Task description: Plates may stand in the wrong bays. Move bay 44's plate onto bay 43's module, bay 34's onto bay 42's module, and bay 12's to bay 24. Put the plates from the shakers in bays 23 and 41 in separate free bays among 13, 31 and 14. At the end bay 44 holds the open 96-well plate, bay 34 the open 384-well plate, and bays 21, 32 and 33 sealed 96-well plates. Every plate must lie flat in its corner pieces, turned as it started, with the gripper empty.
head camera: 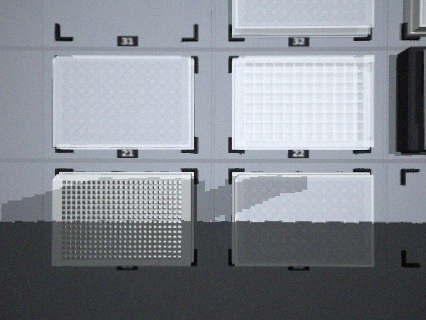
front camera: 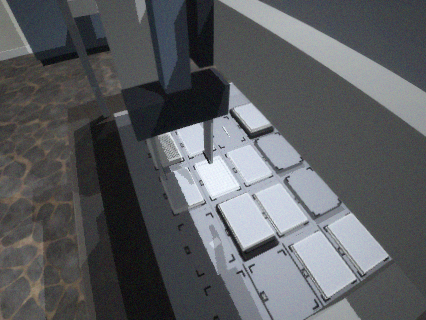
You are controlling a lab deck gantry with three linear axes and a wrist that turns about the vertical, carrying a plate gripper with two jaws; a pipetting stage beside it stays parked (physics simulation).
Labels:
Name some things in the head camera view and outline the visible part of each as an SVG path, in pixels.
A light sealed plate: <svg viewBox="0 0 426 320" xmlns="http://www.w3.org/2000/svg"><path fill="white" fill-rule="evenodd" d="M53 59L53 147L57 147L57 149L194 150L194 58L191 58L191 56L57 55Z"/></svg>

